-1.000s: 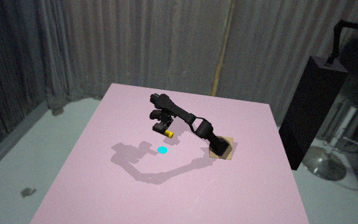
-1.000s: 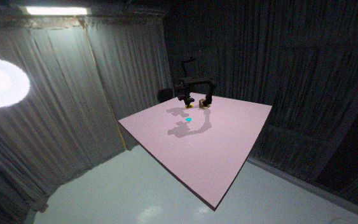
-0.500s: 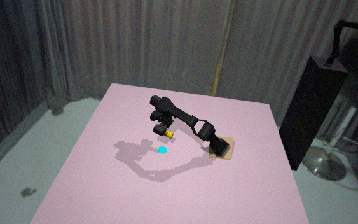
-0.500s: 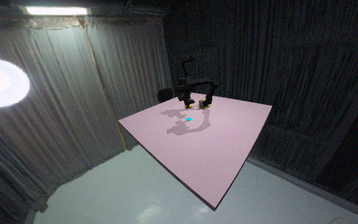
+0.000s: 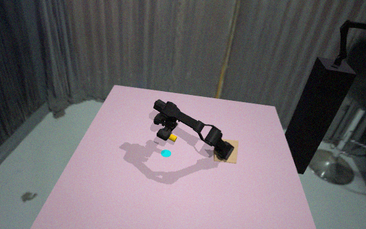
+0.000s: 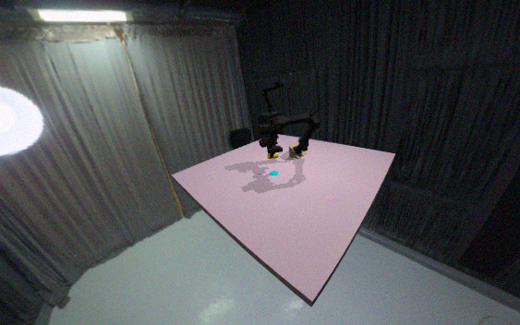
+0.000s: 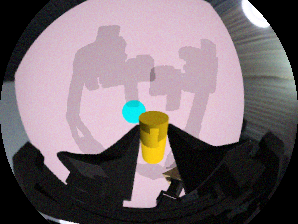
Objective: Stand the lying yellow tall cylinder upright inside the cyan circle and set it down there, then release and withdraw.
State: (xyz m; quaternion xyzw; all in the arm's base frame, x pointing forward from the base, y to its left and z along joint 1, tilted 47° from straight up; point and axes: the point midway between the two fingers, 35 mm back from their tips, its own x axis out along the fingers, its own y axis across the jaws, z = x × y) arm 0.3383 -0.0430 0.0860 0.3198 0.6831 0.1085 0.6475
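My gripper tip is 2 cm to the right of the cyan circle and 13 cm above it. Also, from my gripper tip: yellow tall cylinder 2 cm behind, 1 cm to the left, 1 cm below.
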